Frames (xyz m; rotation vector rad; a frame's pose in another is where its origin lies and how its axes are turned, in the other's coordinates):
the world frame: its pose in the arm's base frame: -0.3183 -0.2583 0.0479 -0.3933 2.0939 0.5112
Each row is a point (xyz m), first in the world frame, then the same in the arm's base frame.
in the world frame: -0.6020 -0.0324 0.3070
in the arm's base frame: 0.2343 -0.0842 0.3973
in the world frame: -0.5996 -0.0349 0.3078
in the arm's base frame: 0.2347 -0.0861 0.3943
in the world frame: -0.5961 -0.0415 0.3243
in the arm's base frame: 0.2476 -0.0839 0.3818
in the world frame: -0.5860 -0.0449 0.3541
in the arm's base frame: 0.2651 -0.0728 0.3579
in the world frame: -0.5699 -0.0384 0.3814
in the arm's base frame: 0.2730 -0.0549 0.3321
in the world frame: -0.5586 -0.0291 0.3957
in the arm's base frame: 0.2728 -0.0406 0.3174
